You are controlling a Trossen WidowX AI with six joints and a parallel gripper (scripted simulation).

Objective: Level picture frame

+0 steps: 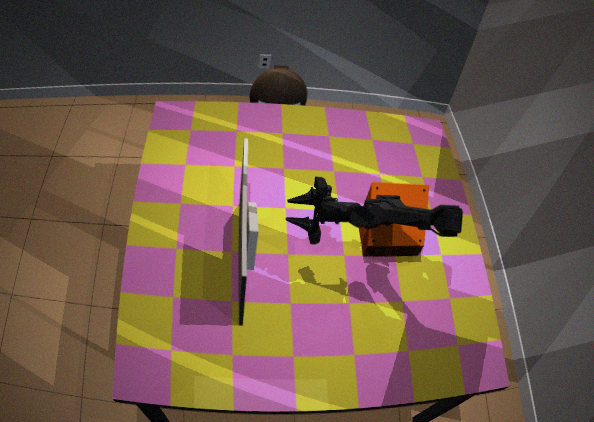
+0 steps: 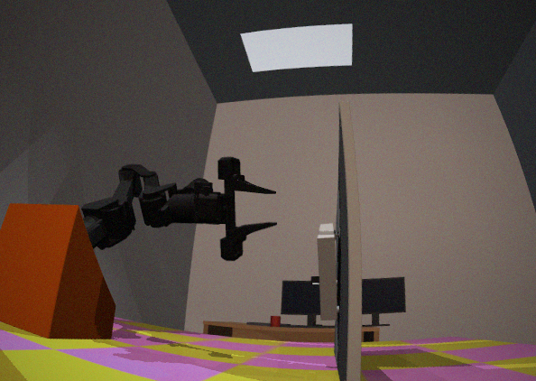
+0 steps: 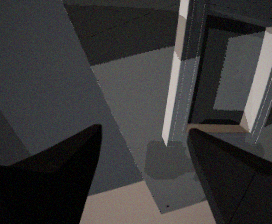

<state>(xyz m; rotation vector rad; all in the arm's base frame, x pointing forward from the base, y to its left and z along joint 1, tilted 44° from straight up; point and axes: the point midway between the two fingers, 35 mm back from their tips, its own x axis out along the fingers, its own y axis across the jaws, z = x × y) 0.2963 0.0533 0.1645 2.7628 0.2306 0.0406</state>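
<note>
My gripper tip is now 10 cm short of the picture frame, 3 cm to the right of it and 10 cm above it. From my gripper tip the other things lie so: thin upright wall panel 11 cm ahead, 2 cm to the left, 12 cm below.
</note>
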